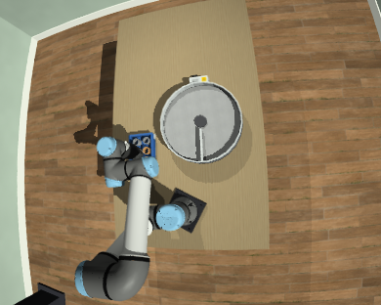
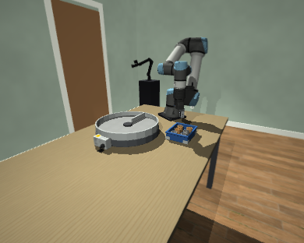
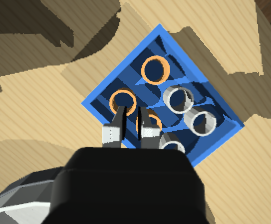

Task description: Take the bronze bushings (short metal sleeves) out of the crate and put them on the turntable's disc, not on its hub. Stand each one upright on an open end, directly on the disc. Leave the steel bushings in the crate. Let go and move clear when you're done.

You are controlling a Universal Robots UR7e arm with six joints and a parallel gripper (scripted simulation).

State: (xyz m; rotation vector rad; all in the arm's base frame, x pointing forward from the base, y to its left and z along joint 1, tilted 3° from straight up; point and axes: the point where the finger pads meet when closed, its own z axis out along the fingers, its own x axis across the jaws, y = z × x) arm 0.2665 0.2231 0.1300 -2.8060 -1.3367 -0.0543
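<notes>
Right now the blue crate is 40 mm ahead of my hand, 30 mm to the left of it and 110 mm below it. Also, from my hand: turntable (200 mm ahead, 300 mm to the right, 80 mm below).
</notes>
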